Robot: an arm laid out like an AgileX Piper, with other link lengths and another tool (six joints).
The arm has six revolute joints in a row. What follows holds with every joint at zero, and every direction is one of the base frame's.
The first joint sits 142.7 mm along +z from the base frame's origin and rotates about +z.
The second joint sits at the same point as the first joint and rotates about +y.
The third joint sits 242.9 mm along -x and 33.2 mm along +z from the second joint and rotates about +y.
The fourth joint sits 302.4 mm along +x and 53.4 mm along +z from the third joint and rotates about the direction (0.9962, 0, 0.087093).
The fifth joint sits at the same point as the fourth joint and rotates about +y.
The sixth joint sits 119.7 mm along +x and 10.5 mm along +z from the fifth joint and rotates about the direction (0.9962, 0, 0.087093).
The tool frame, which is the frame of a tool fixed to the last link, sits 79.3 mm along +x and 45 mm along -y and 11 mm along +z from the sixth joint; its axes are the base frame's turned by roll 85.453, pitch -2.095 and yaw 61.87 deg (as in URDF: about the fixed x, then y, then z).
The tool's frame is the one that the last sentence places.
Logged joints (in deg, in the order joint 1, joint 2, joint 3, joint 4, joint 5, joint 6), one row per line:
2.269 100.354 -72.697 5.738 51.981 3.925
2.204 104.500 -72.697 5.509 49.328 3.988
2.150 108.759 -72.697 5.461 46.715 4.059
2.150 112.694 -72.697 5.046 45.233 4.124
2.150 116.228 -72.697 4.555 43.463 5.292
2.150 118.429 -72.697 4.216 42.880 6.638
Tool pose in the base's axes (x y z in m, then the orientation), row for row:
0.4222 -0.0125 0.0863 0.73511 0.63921 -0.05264 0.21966
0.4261 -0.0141 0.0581 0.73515 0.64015 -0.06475 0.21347
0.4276 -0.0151 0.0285 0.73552 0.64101 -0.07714 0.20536
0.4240 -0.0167 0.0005 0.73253 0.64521 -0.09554 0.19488
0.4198 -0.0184 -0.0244 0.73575 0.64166 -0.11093 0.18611
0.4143 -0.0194 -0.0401 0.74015 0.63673 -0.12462 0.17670
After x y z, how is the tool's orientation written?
As a quaternion, x y z w.
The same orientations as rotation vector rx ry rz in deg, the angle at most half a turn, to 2 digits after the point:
116.51 101.31 -8.34
116.90 101.79 -10.30
117.46 102.37 -12.32
117.65 103.62 -15.34
118.73 103.54 -17.90
120.05 103.28 -20.21

